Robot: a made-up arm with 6 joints.
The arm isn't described. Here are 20 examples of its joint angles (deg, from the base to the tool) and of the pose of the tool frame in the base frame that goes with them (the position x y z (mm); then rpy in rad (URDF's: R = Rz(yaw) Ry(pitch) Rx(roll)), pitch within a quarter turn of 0, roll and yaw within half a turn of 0).
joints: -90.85 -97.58 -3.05 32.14 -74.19 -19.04
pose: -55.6 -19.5 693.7 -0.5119 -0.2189 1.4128
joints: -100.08 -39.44 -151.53 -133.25 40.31 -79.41
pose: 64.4 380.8 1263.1 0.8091 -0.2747 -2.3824
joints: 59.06 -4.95 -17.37 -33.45 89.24 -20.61
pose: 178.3 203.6 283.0 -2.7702 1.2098 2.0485
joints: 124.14 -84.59 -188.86 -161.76 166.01 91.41
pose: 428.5 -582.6 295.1 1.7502 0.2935 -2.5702
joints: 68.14 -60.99 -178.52 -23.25 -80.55 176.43
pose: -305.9 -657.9 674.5 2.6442 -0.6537 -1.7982
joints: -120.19 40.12 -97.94 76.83 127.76 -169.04
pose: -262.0 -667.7 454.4 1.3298 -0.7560 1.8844
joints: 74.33 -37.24 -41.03 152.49 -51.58 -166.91
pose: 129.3 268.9 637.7 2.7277 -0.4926 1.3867
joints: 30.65 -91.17 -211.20 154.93 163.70 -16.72
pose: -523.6 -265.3 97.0 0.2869 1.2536 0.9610
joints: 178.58 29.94 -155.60 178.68 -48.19 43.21
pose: -616.8 17.9 946.0 1.8906 0.8099 -1.3778
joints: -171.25 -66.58 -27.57 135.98 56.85 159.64
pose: -254.6 -64.6 779.0 0.8742 -0.0698 -0.5007
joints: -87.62 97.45 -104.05 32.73 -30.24 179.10
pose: -32.0 -589.2 -179.8 3.0763 0.6245 1.0186
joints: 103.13 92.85 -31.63 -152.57 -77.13 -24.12
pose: -43.5 -19.5 113.6 -0.1612 -0.8504 1.3799
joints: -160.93 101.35 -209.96 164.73 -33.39 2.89
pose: -766.1 -235.2 435.1 -2.4353 1.2544 0.9146
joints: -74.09 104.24 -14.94 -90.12 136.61 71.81
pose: -139.7 85.0 148.3 -1.5462 1.2631 2.6854
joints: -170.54 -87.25 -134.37 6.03 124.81 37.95
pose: 645.0 95.5 845.1 -1.3653 -0.9689 1.6527
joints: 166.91 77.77 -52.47 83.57 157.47 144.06
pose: -282.2 -34.2 11.0 -0.1926 -0.5166 0.9667
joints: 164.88 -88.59 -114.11 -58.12 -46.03 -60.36
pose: 633.3 -269.4 855.9 -1.0506 0.1138 -2.5491
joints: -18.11 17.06 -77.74 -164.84 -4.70 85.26
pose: 628.6 -184.6 484.4 2.1705 -0.1619 1.1707
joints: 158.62 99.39 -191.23 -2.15 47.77 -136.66
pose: -841.2 330.1 390.0 2.5820 0.5601 -1.2805
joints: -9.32 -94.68 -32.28 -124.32 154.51 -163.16
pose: -134.4 -62.1 821.3 -2.2424 0.9757 1.2150
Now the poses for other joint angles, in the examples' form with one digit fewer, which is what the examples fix.
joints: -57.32 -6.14 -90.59 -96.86 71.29 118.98
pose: 254 -510 940 -1.301 -0.974 2.230
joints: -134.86 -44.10 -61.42 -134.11 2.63 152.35
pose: -193 -260 910 -0.801 -1.128 1.605
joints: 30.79 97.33 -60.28 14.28 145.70 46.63
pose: 57 65 -43 0.079 -0.131 -1.998
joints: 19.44 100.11 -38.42 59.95 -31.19 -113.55
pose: -1 -97 -94 -2.551 0.702 1.762
